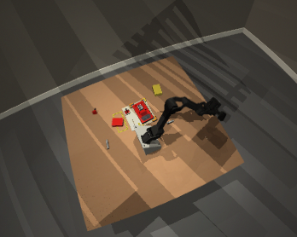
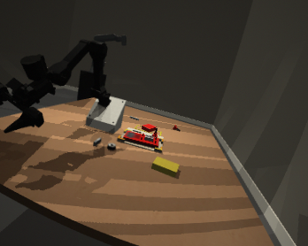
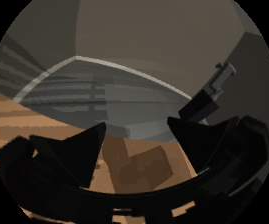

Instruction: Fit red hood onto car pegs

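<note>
My gripper tip is now 810 mm to the right of the red hood, 240 mm short of it and 150 mm above it. Round my gripper tip: yellow block 460 mm ahead, 390 mm to the left, 150 mm below; then dark wheel-like part 390 mm to the left, 190 mm ahead, 160 mm below; then grey part 930 mm to the left, 160 mm below, 70 mm ahead.
</note>
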